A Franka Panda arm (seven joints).
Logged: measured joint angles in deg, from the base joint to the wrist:
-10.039 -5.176 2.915 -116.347 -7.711 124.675 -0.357
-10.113 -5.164 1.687 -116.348 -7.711 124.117 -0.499
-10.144 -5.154 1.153 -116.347 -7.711 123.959 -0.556
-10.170 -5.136 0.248 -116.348 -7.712 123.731 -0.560
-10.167 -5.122 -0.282 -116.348 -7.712 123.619 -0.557
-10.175 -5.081 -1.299 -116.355 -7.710 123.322 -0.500
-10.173 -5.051 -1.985 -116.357 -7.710 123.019 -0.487
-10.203 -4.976 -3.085 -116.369 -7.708 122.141 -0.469
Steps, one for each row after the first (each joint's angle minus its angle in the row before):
-0.074 0.012 -1.228 -0.001 0.000 -0.558 -0.142
-0.031 0.010 -0.534 0.001 0.000 -0.158 -0.057
-0.026 0.018 -0.905 -0.001 -0.001 -0.228 -0.004
0.003 0.014 -0.530 0.000 0.000 -0.112 0.003
-0.008 0.041 -1.017 -0.007 0.002 -0.297 0.057
0.002 0.030 -0.686 -0.002 0.000 -0.303 0.013
-0.030 0.075 -1.100 -0.012 0.002 -0.878 0.018

